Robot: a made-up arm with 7 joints. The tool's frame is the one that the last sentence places.
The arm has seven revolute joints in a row. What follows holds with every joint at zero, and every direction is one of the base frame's. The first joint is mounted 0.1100 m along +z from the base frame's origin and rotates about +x. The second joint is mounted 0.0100 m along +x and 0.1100 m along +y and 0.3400 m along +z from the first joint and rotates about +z. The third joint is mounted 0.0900 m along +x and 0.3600 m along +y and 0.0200 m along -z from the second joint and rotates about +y. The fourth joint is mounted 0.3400 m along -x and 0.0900 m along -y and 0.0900 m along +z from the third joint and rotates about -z. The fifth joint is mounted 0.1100 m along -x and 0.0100 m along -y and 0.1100 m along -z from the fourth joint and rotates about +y. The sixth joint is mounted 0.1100 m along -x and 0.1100 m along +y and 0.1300 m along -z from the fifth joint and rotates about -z. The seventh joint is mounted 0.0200 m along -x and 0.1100 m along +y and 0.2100 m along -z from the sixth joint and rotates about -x. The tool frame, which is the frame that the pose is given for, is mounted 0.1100 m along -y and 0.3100 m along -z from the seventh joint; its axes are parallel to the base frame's.
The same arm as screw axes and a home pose.
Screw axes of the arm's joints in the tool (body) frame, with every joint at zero. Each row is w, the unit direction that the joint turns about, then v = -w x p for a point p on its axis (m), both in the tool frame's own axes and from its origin. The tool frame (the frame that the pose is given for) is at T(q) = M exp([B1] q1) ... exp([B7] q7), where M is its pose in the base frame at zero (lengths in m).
B1: w 1 0 0 v 0 0.35 0.48
B2: w 0 0 1 v -0.37 -0.49 0
B3: w 0 1 0 v -0.67 0 0.58
B4: w 0 0 -1 v 0.1 0.24 0
B5: w 0 1 0 v -0.65 0 0.13
B6: w 0 0 -1 v 0 0.02 0
B7: w -1 0 0 v 0 -0.31 0.11
M =
1 0 0 -0.48
0 1 0 0.48
0 0 1 -0.24
0 0 0 1

